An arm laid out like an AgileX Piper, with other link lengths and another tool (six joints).
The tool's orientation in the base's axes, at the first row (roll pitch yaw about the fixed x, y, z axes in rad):
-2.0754 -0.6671 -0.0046
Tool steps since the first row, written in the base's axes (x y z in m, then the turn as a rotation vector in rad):
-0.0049 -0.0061 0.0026 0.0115 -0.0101 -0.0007
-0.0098 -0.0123 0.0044 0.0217 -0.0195 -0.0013
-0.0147 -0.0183 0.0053 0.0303 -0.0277 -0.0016
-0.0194 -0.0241 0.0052 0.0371 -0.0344 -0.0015
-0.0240 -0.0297 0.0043 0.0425 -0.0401 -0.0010
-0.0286 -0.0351 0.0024 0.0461 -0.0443 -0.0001
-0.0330 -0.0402 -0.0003 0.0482 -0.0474 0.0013
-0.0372 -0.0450 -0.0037 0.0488 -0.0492 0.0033
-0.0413 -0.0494 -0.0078 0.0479 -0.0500 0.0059
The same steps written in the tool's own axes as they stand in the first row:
-0.0022 -0.0015 -0.0078 0.0086 0.0116 -0.0051
-0.0049 -0.0023 -0.0154 0.0163 0.0221 -0.0100
-0.0082 -0.0027 -0.0225 0.0229 0.0309 -0.0144
-0.0119 -0.0023 -0.0289 0.0283 0.0378 -0.0182
-0.0161 -0.0015 -0.0349 0.0329 0.0431 -0.0218
-0.0209 0.0000 -0.0403 0.0363 0.0465 -0.0247
-0.0260 0.0019 -0.0450 0.0388 0.0481 -0.0273
-0.0314 0.0043 -0.0492 0.0406 0.0480 -0.0295
-0.0371 0.0071 -0.0527 0.0415 0.0461 -0.0314

